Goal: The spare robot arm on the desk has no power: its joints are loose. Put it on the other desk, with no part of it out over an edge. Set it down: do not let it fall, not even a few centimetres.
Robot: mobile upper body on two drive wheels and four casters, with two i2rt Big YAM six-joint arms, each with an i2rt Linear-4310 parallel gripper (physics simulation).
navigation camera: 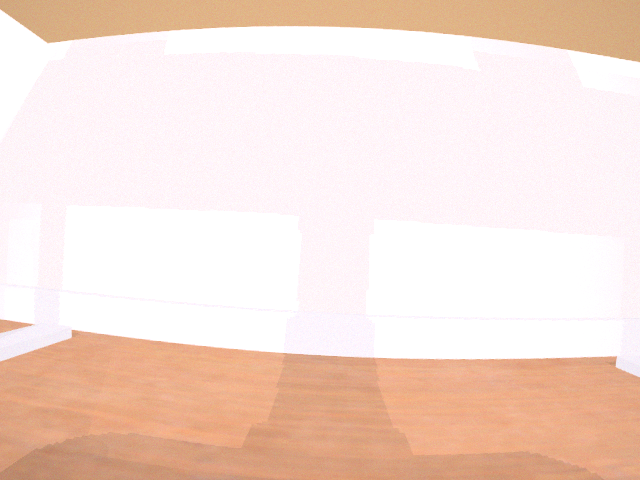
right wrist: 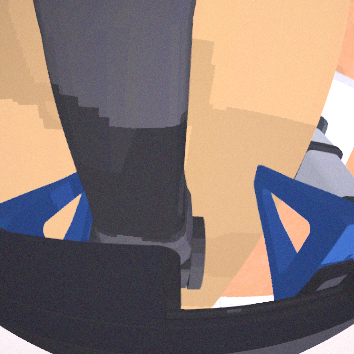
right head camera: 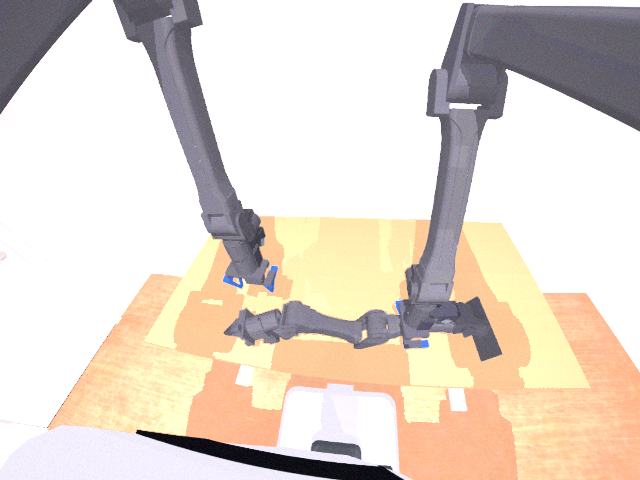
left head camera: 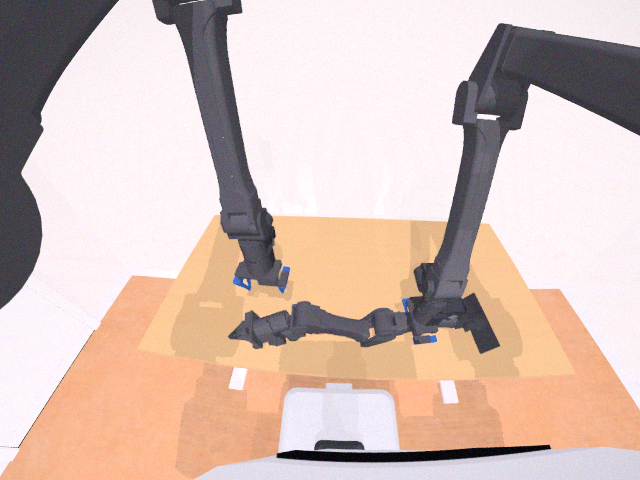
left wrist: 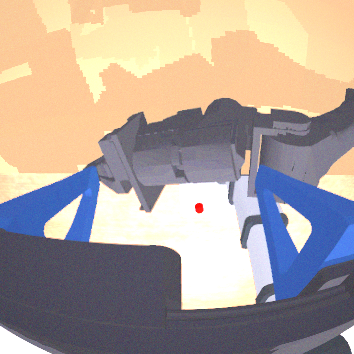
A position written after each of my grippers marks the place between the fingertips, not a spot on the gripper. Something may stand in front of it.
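Observation:
In the left head camera I see my left gripper [left head camera: 266,290], my right gripper [left head camera: 411,328] and a gripper end [left head camera: 255,330]. The right head camera shows them too: the gripper end [right head camera: 248,327], my left gripper [right head camera: 257,289] and my right gripper [right head camera: 405,332]. In the left wrist view I find my left gripper [left wrist: 176,174] together with the gripper end [left wrist: 142,155], while the right wrist view gives me my right gripper [right wrist: 175,173].

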